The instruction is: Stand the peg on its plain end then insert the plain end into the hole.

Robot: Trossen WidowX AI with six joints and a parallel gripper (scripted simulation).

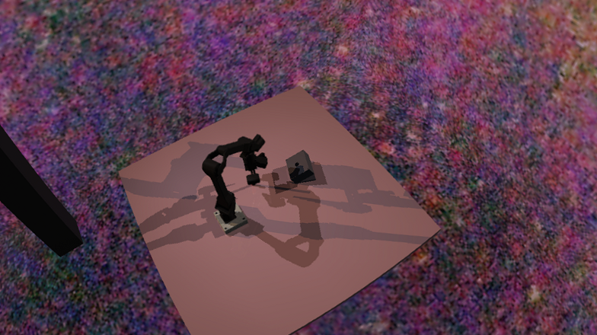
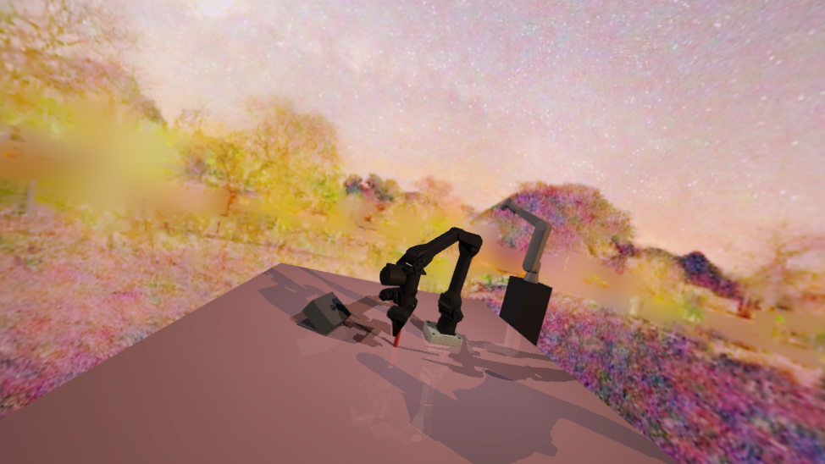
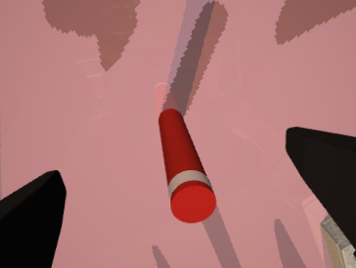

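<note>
The red peg is right at my gripper tip. From my gripper tip the other things lie so: dark sloped panel 24 cm ahead, 8 cm to the right, 1 cm below.
</note>
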